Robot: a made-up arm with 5 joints.
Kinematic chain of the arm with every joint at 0, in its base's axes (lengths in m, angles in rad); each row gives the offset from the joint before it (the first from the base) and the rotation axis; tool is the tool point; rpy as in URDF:
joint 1: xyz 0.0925 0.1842 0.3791 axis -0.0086 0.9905 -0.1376
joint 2: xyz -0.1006 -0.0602 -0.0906 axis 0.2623 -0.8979 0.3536
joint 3: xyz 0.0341 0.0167 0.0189 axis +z
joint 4: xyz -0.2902 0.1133 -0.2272 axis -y
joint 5: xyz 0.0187 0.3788 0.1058 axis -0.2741 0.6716 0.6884
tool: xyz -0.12 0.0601 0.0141 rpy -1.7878 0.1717 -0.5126
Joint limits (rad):
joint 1: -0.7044..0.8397
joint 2: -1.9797..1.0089
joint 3: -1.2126..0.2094
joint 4: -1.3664..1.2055
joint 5: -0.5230..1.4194
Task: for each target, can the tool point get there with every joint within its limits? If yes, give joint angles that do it. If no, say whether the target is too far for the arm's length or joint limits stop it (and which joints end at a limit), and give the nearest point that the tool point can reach.
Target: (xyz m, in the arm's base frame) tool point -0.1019 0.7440 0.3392
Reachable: yes | joints 0.4271 0.1279 -0.2929 -0.7967 0.1622
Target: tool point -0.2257 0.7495 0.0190
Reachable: yes | joints 0.6648 -1.0808 -0.7818 0.8040 0.7140
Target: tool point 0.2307 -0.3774 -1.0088
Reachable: no: too far | nearest point 0.1665 0.1136 -0.4175 | short by 0.771 m
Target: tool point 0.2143 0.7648 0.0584
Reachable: yes | joints -0.2437 -0.5358 -0.7023 -0.1157 -0.1858
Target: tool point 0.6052 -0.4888 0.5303
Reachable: no: joint limits stop it (at a limit: joint 1, joint 3, joint 4, joint 5) | nearest point 0.5733 0.2689 0.1322 | short by 0.857 m
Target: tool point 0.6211 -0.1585 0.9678
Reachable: no: joint limits stop it (at a limit: joint 1, joint 3, joint 4, joint 5) | nearest point 0.4264 0.4422 0.4803 | short by 0.798 m
